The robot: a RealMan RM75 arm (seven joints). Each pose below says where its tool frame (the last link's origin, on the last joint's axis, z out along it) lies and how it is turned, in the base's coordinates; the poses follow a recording.
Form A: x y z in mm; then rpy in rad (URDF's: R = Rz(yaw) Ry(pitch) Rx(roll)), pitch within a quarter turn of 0, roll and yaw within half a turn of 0.
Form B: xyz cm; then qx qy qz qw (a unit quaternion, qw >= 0). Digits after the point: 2 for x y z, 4 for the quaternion.
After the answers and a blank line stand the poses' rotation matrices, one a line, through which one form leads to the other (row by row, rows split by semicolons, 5 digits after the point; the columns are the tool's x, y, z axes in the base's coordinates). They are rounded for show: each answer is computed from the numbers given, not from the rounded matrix.
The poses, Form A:
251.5 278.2 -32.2 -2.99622 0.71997 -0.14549
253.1 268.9 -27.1 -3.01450 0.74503 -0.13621
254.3 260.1 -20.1 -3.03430 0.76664 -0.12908
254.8 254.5 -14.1 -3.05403 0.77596 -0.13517
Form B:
25.15 27.82 -3.22 -0.9291 0.0934 0.3455 0.0933
25.31 26.89 -2.71 -0.9258 0.0863 0.3584 0.0837
25.43 26.01 -2.01 -0.9229 0.0797 0.3695 0.0737
25.48 25.45 -1.41 -0.9216 0.0790 0.3744 0.0659

0.74388 -0.23795 -0.62451; -0.10900 -0.96515 0.23791; -0.65936 -0.10891 -0.74390
0.72826 -0.21983 -0.64909; -0.09981 -0.97108 0.21690; -0.67799 -0.09317 -0.72914
0.71425 -0.20165 -0.67021; -0.09271 -0.97642 0.19498; -0.69372 -0.07713 -0.71610
0.70724 -0.19493 -0.67957; -0.09618 -0.97883 0.18068; -0.70040 -0.06242 -0.71101

